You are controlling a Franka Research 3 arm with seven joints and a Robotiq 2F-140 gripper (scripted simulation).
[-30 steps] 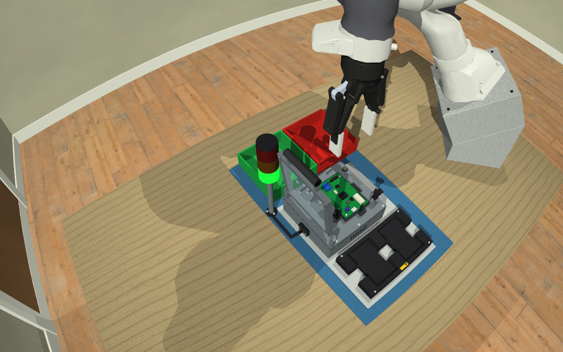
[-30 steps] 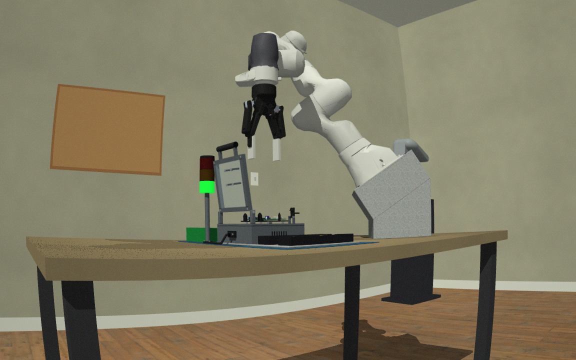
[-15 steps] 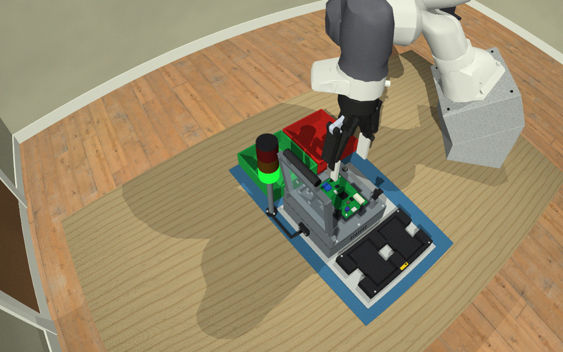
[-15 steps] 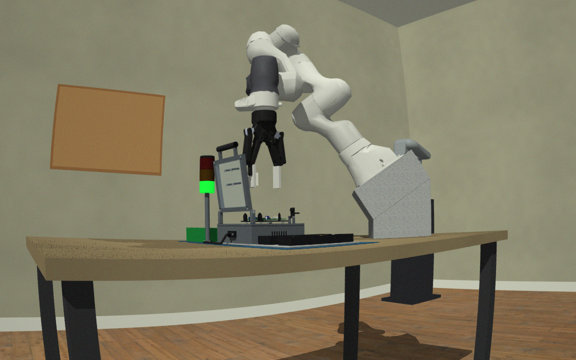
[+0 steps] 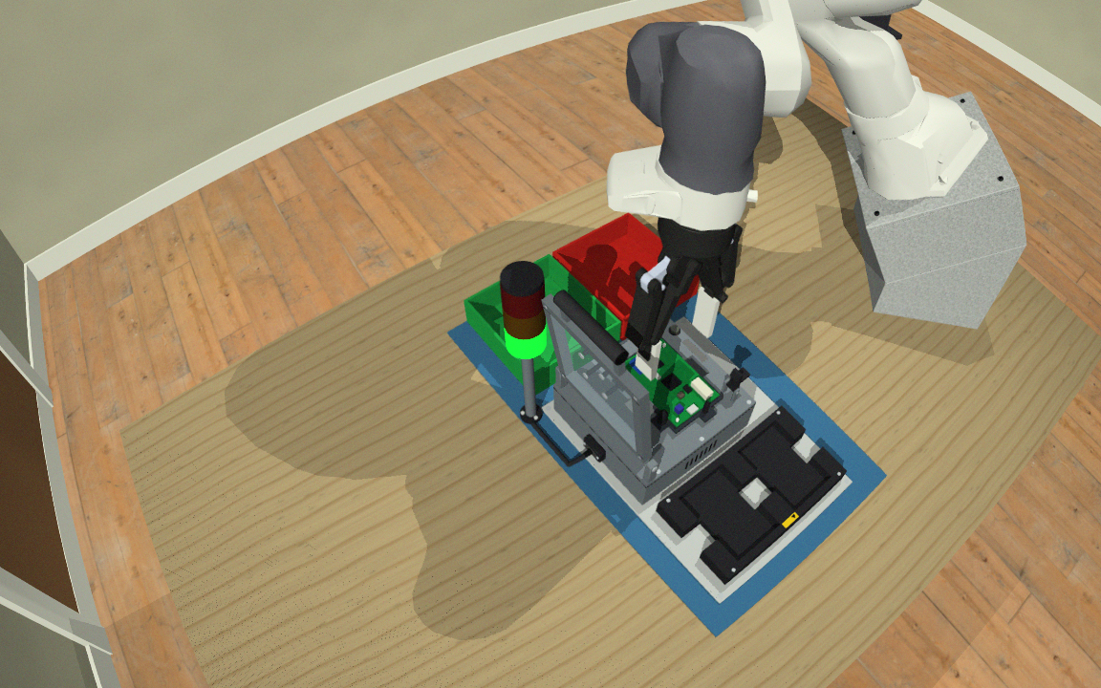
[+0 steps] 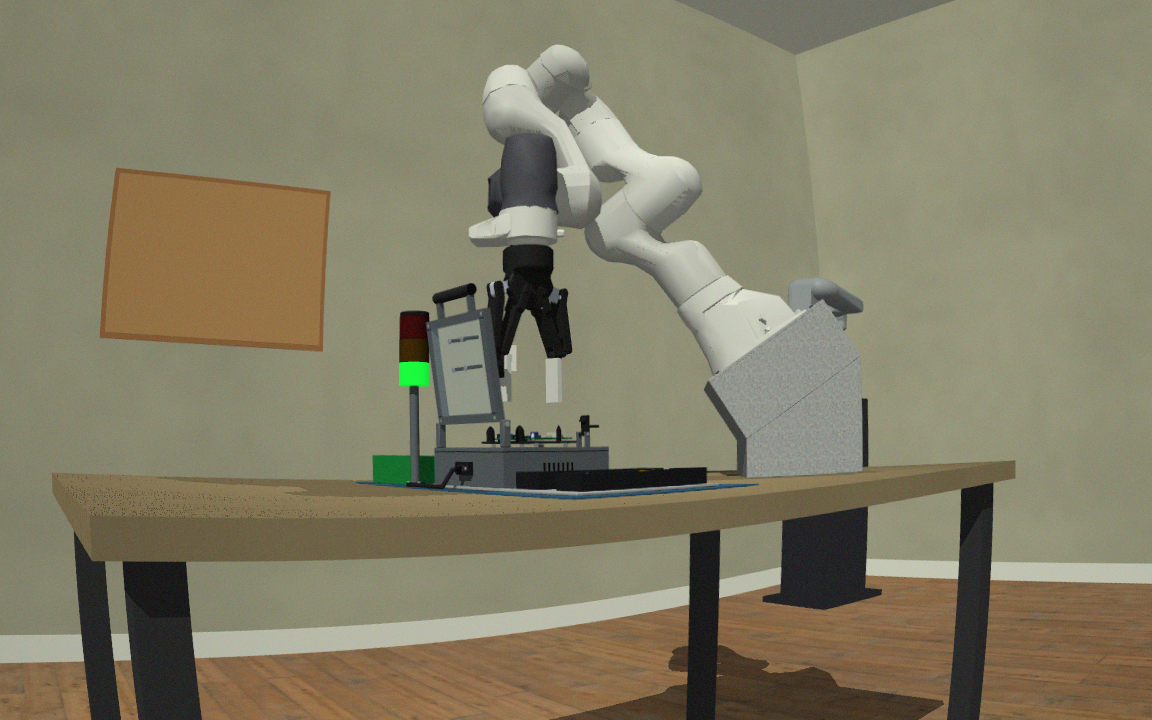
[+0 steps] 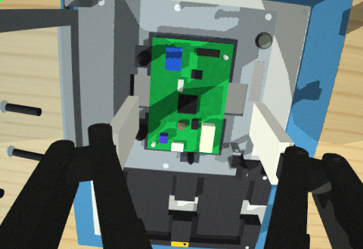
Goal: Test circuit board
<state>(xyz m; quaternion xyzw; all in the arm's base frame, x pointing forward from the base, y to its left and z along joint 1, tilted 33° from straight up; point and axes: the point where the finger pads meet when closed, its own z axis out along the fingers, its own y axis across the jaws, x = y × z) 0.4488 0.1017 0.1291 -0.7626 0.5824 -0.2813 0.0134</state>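
Now: hand 80 mm above the green circuit board and 10 mm to the right of it. Round my hand: clear lid (120 mm ahead, 30 mm above, 20 mm to the left); latch hook (70 mm behind, 60 mm below, 50 mm to the left); tester plate (80 mm below, 10 mm to the left, 10 mm ahead).
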